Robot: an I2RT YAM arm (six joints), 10 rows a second.
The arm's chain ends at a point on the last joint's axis. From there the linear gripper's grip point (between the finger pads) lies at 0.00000 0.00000 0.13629 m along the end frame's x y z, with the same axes.
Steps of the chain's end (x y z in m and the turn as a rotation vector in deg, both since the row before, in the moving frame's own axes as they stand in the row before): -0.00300, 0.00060, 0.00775, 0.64, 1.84, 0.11; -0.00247, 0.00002, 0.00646, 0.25, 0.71, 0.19; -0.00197, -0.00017, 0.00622, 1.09, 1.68, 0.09; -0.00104, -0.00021, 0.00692, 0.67, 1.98, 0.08; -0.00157, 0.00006, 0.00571, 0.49, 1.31, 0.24; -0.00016, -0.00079, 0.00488, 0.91, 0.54, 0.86
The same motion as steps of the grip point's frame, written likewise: 0.00138, -0.00092, 0.00767, 0.64, 1.84, 0.11; -0.00078, -0.00057, 0.00645, 0.25, 0.71, 0.19; 0.00203, -0.00276, 0.00614, 1.09, 1.68, 0.09; 0.00367, -0.00180, 0.00683, 0.67, 1.98, 0.08; 0.00155, -0.00110, 0.00567, 0.49, 1.31, 0.24; 0.00114, -0.00294, 0.00486, 0.91, 0.54, 0.86
